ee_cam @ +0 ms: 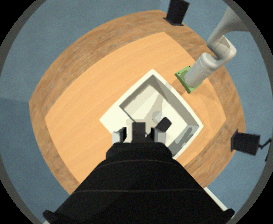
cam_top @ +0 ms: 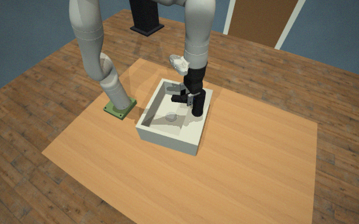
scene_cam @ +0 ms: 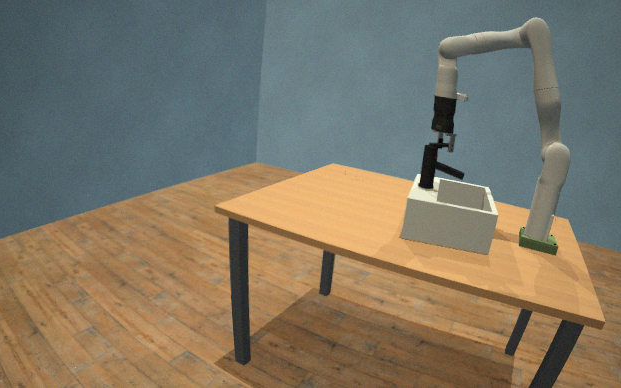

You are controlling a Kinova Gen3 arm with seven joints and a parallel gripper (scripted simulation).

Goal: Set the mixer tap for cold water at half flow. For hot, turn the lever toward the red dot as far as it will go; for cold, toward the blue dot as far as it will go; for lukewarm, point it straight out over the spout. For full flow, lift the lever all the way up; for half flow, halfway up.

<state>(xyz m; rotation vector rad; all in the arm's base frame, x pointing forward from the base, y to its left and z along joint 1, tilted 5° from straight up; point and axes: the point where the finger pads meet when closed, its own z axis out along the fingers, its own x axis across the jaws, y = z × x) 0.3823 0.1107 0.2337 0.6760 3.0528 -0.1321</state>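
My hand is 1 cm short of the lever and 2 cm to the right of it. Also, from my hand: black mixer tap 1 cm ahead, 4 cm to the left, 4 cm below; white basin 8 cm behind, 2 cm to the left, 24 cm below.
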